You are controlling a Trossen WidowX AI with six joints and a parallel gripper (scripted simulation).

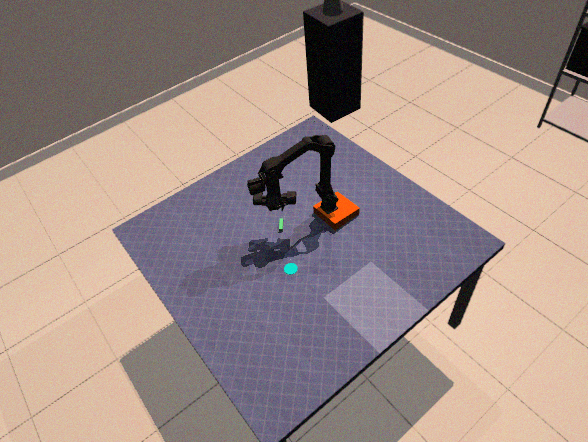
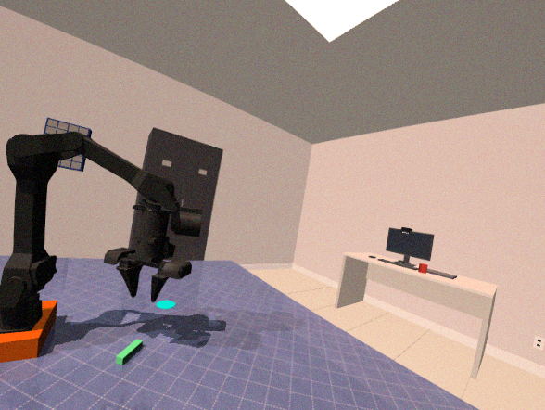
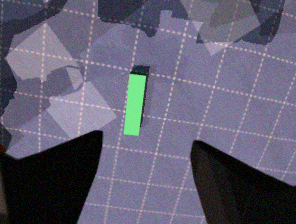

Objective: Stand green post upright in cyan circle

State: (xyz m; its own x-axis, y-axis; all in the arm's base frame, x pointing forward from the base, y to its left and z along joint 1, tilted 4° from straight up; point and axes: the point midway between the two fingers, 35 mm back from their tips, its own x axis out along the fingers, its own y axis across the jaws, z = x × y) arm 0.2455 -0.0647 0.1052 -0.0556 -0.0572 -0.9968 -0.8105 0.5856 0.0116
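The green post is 12 cm below my gripper tip, 2 cm behind it and 1 cm to the right of it. The rest, counted from my gripper tip: cyan circle (22 cm to the left, 13 cm below, 8 cm ahead).
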